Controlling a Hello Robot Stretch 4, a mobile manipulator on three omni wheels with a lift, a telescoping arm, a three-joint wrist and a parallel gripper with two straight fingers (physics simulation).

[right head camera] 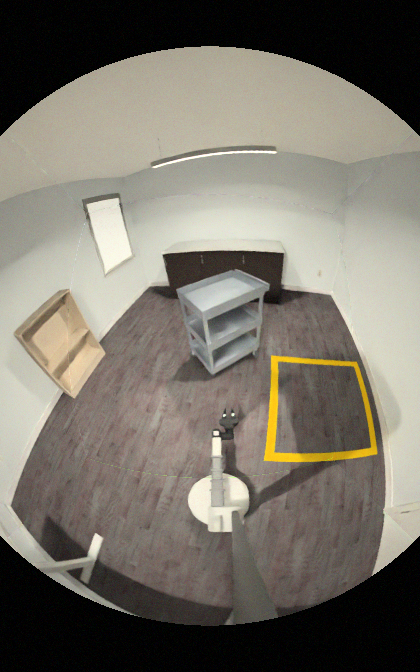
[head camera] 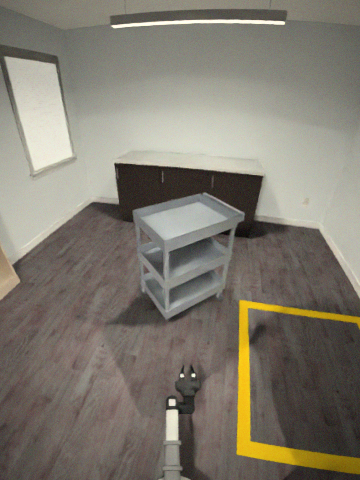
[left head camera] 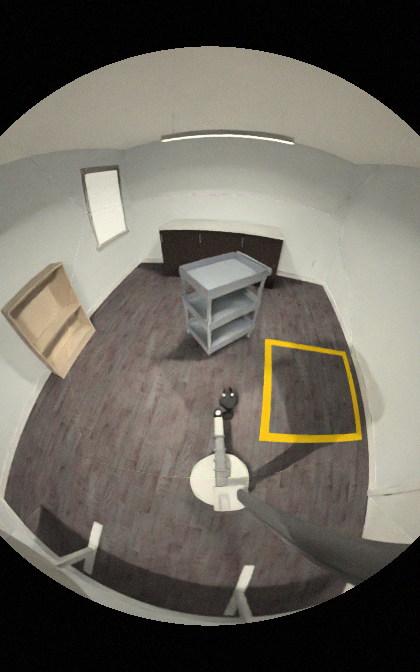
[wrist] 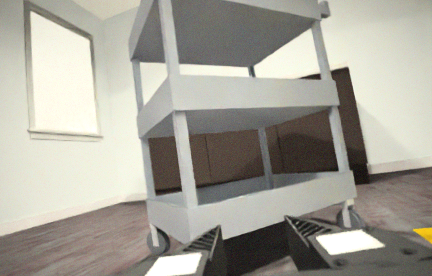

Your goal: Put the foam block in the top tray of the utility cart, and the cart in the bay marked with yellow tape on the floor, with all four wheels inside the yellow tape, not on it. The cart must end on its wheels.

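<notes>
The grey three-tier utility cart (head camera: 200, 235) (left head camera: 235, 287) (right head camera: 235, 301) (wrist: 255, 94) stands upright, turned at an angle, ahead of my gripper. Its top tray looks empty in the head views; two wheels show under it in the wrist view. The yellow tape (head camera: 243, 375) (left head camera: 267, 390) (right head camera: 273, 410) (wrist: 425, 233) outlines the bay on the floor to the right; the cart is outside it, to the left and farther back. My gripper (head camera: 187, 370) (left head camera: 228, 390) (right head camera: 228, 412) (wrist: 255, 239) is open and empty, low in front of the cart, apart from it. The foam block does not show.
A dark cabinet (head camera: 185, 185) (left head camera: 220, 250) (right head camera: 225, 265) with a pale top stands at the back wall behind the cart. A wooden shelf unit (left head camera: 32, 290) (right head camera: 42, 311) is at the left wall. White legs (left head camera: 95, 540) (right head camera: 91, 555) stand behind my round base (left head camera: 200, 480).
</notes>
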